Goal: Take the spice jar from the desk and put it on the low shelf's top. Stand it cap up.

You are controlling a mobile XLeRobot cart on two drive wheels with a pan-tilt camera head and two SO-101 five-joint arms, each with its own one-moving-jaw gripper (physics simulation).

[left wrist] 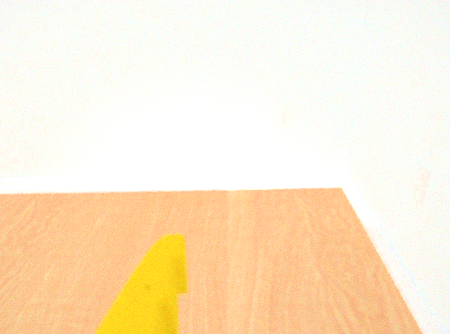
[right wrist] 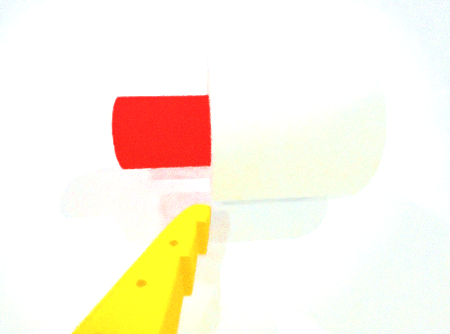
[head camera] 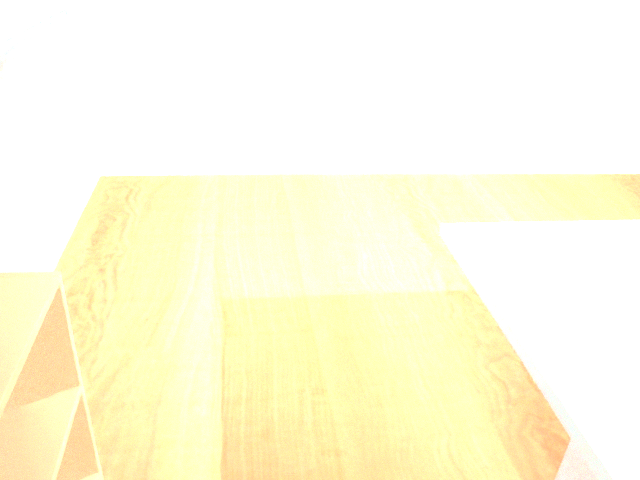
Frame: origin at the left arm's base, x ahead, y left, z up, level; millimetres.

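Seen in the pictures: left hand at its tool point: (left wrist: 185, 255); right hand at its tool point: (right wrist: 209, 223).
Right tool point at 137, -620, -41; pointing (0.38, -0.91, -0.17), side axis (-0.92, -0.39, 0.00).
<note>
Offsets run from my right tool point to a thing's middle, as dx, dy, dz. Level surfaces: height alone.
The spice jar, with a red cap {+24, -17, +7} (right wrist: 162, 132) and a pale, rounded body {+6, -28, +7} (right wrist: 295, 155), lies on its side in the right wrist view, cap to the left. It rests on or just over a white, washed-out surface that takes its shadow. My right gripper (right wrist: 204, 212) is open, with one notched yellow jaw in view, its tip just below the line where cap and body meet. My left gripper (left wrist: 176, 240) is open and empty, one jaw in view, away from the jar. The jar and both grippers do not show in the head view.
A pale wooden shelf unit (head camera: 23, 304) with open compartments stands at the lower left of the head view. A wooden floor {dz -733} (head camera: 310, 248) (left wrist: 280, 250) runs up to a white wall. A white, overexposed block, possibly the desk {dz -14} (head camera: 578, 289), fills the right.
</note>
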